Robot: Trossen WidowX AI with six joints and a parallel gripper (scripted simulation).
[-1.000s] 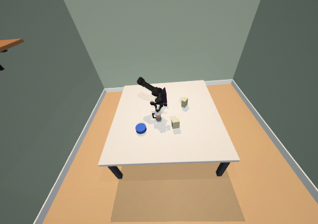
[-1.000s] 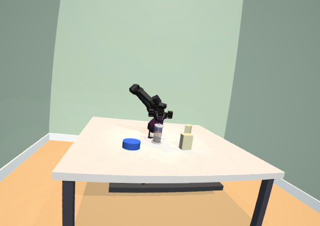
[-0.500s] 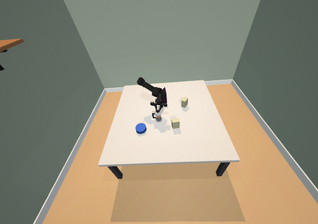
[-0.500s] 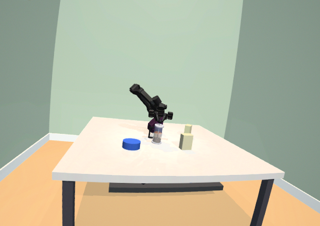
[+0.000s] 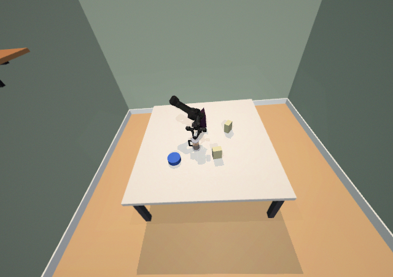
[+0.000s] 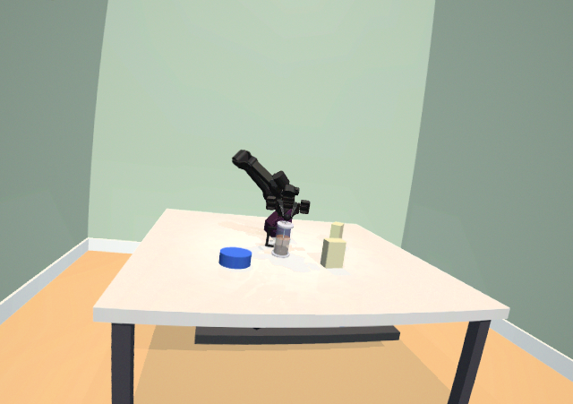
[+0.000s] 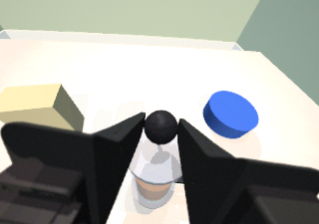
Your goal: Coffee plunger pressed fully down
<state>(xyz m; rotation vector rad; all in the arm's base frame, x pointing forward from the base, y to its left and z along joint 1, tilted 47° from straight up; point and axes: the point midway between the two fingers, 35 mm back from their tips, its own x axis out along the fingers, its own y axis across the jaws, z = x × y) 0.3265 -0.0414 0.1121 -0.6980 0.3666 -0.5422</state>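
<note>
The glass coffee press lies 20 mm behind my gripper tip, 10 mm to the right of it and 80 mm below it.
</note>
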